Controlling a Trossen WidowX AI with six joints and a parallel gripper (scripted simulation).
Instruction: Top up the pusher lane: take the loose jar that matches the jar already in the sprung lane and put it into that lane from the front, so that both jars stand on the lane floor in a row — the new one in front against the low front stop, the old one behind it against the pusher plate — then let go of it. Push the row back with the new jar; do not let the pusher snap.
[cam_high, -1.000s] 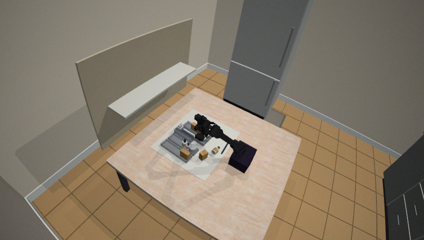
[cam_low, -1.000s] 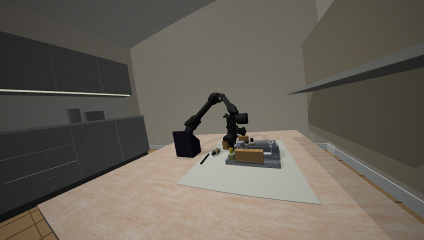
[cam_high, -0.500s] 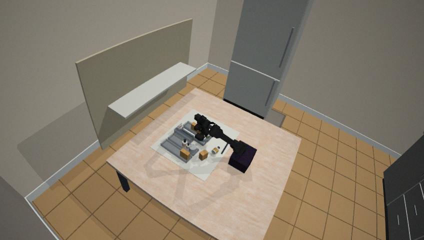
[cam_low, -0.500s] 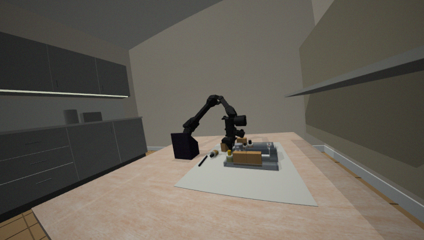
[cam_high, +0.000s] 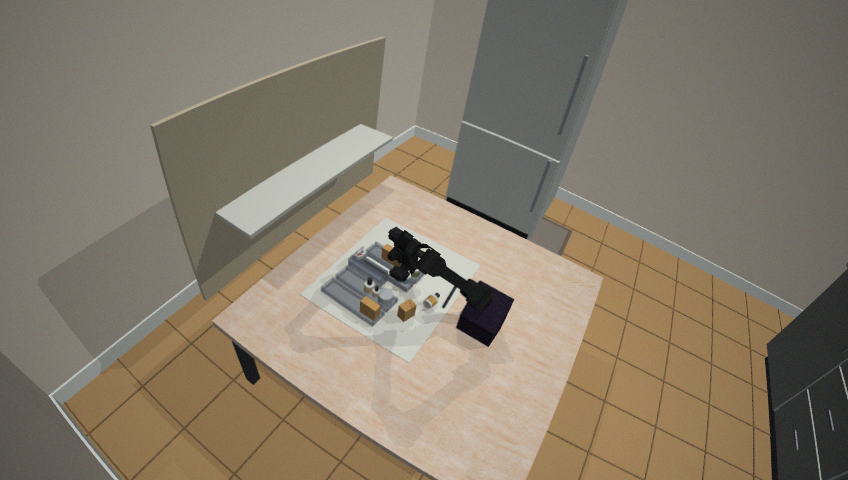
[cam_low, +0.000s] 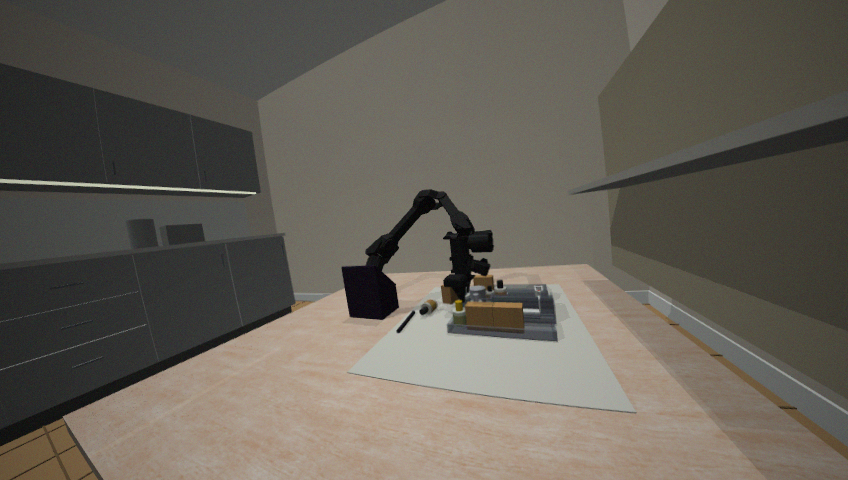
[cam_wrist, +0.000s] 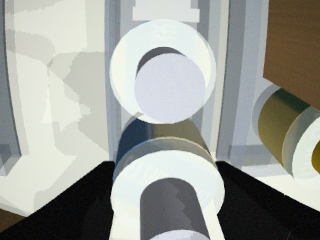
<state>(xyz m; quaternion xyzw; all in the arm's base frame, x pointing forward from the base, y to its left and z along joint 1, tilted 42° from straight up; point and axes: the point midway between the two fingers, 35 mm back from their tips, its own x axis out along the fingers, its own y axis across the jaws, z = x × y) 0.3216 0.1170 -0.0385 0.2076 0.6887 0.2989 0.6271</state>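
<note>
The pale mat is 50 mm ahead of my gripper tip and 60 mm below it. Also, from my gripper tip: wall shelf: 500 mm ahead, 80 mm to the left, 310 mm above; black stick: 170 mm behind, 100 mm to the right, 50 mm below.
</note>
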